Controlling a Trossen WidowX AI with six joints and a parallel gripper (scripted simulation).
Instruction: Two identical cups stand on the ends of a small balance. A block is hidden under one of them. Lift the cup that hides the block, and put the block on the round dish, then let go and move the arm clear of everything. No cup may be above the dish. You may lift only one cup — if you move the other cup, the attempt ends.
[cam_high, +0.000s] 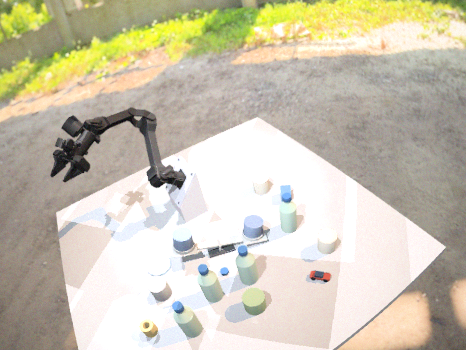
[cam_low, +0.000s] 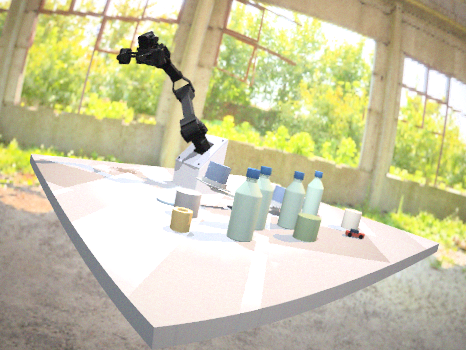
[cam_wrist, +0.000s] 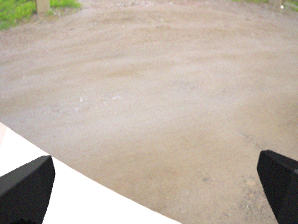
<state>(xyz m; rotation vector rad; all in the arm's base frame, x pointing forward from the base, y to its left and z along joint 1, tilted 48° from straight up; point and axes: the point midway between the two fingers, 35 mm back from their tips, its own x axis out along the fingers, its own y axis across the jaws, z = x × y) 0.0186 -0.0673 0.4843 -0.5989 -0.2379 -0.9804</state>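
The pale green block lies 57 cm to the left of my gripper tip, 39 cm below it and 26 cm ahead of it. Also, from my gripper tip: round light blue dish 43 cm below, 20 cm to the left, 17 cm ahead; yellow spool 43 cm ahead, 40 cm below, 7 cm to the left; blue disc 42 cm below, 40 cm to the left, 34 cm ahead.
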